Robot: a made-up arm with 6 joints. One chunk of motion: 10 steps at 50 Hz.
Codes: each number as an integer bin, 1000 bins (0 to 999) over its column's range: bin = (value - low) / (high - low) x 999, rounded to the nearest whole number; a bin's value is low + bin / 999 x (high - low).
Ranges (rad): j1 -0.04..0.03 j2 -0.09..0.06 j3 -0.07..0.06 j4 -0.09..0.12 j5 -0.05..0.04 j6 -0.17..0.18
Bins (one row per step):
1: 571 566 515 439 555 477
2: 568 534 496 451 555 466
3: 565 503 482 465 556 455
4: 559 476 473 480 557 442
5: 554 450 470 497 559 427
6: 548 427 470 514 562 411
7: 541 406 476 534 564 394
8: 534 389 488 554 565 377
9: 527 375 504 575 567 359
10: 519 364 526 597 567 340
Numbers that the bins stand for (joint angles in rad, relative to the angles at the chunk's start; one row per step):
1: 0.0000 -0.0050 -0.0030 0.0023 0.0000 -0.0029
2: -0.0002 -0.0098 -0.0055 0.0048 0.0000 -0.0067
3: -0.0004 -0.0145 -0.0073 0.0077 0.0001 -0.0106
4: -0.0008 -0.0185 -0.0084 0.0109 0.0002 -0.0151
5: -0.0012 -0.0224 -0.0088 0.0145 0.0004 -0.0204
6: -0.0016 -0.0259 -0.0088 0.0180 0.0006 -0.0260
7: -0.0021 -0.0290 -0.0081 0.0223 0.0008 -0.0320
8: -0.0026 -0.0316 -0.0065 0.0265 0.0009 -0.0379
9: -0.0031 -0.0337 -0.0044 0.0309 0.0011 -0.0442
10: -0.0036 -0.0353 -0.0016 0.0355 0.0011 -0.0509

